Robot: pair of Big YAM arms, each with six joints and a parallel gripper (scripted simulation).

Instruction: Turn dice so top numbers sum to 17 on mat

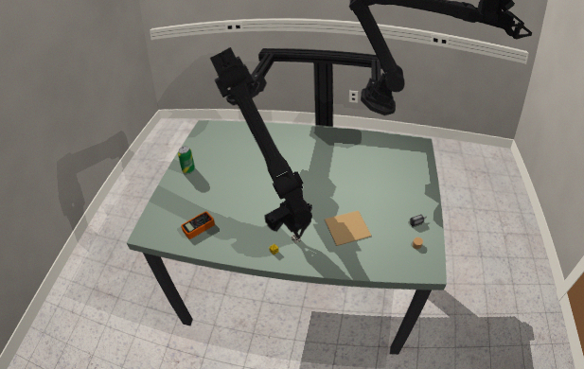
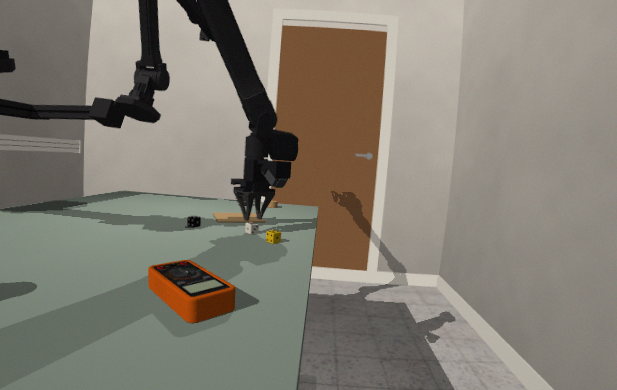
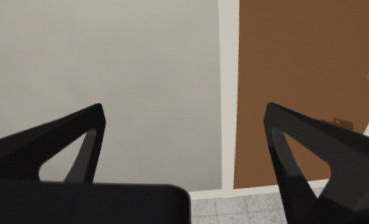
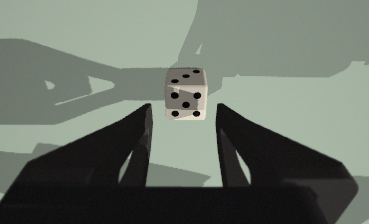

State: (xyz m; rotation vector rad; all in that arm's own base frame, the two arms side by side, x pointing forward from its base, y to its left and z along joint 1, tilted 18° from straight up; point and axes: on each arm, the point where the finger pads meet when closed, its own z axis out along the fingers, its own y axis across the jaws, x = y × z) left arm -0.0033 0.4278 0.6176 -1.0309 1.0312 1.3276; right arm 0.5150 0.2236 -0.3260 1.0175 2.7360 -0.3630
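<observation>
Now: the white die 3 cm below my right hand. The rest, counted from my right hand: black die (16 cm behind, 3 cm below, 2 cm to the left); then yellow die (7 cm to the right, 6 cm ahead, 3 cm below); then tan mat (18 cm to the left, 9 cm behind, 4 cm below).
</observation>
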